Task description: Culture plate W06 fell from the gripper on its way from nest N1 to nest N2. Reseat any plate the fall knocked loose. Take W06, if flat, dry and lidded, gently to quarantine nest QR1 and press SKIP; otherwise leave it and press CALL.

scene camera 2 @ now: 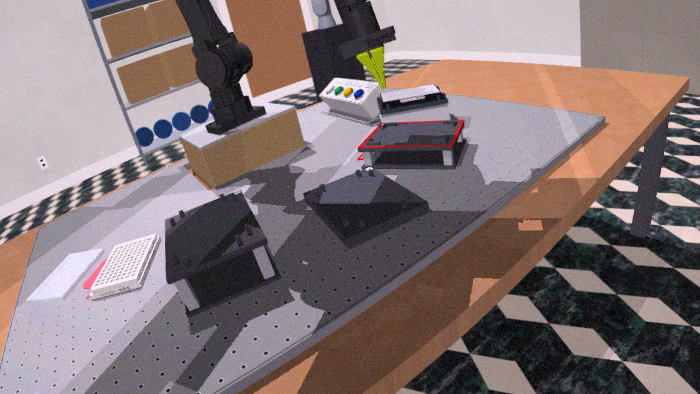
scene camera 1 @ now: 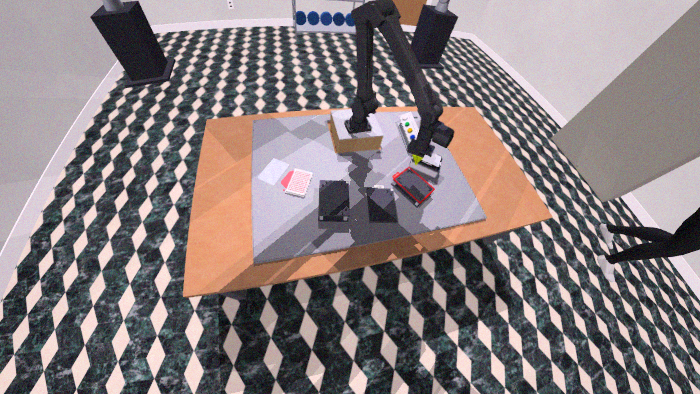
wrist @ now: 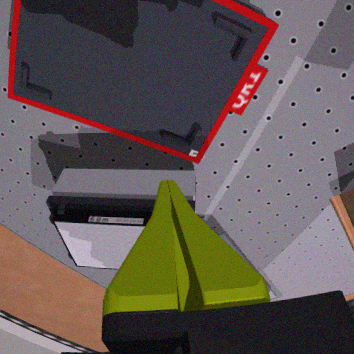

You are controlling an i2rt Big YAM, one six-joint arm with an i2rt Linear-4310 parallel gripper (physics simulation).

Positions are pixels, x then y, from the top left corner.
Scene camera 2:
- gripper: 384,88
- clear lid: 60,283
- white well plate: 126,268
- button box: 339,95
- white-topped plate in black holder: 438,110
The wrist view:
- gripper: 166,188
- white-topped plate in black holder: 87,188
